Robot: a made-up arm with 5 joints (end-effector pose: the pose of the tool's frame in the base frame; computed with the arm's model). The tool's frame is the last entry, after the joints. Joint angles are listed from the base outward.
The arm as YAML. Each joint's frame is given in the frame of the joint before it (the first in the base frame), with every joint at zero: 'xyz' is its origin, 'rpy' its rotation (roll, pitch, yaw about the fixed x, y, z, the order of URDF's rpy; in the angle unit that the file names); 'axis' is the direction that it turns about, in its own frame. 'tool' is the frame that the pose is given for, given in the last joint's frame.
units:
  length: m
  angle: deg
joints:
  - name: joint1
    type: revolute
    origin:
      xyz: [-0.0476, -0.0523, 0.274]
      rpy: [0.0, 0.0, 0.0]
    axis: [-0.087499, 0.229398, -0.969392]
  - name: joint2
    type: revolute
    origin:
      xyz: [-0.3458, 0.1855, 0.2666]
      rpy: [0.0, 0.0, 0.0]
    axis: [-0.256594, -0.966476, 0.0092]
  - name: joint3
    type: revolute
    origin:
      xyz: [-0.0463, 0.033, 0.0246]
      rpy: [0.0, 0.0, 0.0]
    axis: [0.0, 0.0, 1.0]
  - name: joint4
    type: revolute
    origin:
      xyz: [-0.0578, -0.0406, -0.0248]
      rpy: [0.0, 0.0, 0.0]
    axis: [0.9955, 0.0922, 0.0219]
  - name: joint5
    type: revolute
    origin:
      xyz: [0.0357, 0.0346, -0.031]
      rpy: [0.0, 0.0, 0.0]
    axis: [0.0, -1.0, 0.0]
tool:
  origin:
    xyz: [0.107, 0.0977, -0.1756]
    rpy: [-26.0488, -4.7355, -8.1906]
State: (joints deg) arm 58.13 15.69 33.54 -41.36 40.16
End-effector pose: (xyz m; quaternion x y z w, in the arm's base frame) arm 0.1296 0.2833 0.3928 -0.6505 -0.2794 -0.0930 0.7001
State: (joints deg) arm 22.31 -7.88 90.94 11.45 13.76
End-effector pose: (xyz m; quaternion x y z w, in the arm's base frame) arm -0.4058 0.4656 0.4460 0.0444 -0.0931 0.4544 0.8848
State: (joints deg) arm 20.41 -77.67 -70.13 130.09 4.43
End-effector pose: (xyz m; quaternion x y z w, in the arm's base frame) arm -0.1164 0.0918 0.5515 0.3522 0.0233 -0.8803 0.3168
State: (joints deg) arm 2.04 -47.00 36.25 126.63 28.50
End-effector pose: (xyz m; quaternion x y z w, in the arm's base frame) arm -0.1969 0.2517 0.6430 0.6773 0.5248 -0.2905 0.4260
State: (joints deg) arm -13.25 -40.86 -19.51 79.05 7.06
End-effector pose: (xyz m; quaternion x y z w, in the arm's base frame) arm -0.3398 0.2408 0.5604 0.3880 0.3134 -0.2823 0.8195
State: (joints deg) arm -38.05 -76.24 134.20 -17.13 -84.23
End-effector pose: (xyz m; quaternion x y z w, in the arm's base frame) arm -0.5625 -0.2843 0.3313 -0.1867 -0.0714 0.9777 0.0639
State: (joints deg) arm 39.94 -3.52 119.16 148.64 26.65
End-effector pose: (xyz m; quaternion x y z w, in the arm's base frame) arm -0.0638 0.5045 0.7419 0.5758 0.6894 0.0827 0.4317
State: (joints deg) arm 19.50 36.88 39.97 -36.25 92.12
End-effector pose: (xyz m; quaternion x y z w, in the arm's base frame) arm -0.2224 0.4406 0.5104 -0.2638 -0.8794 0.2265 0.3251
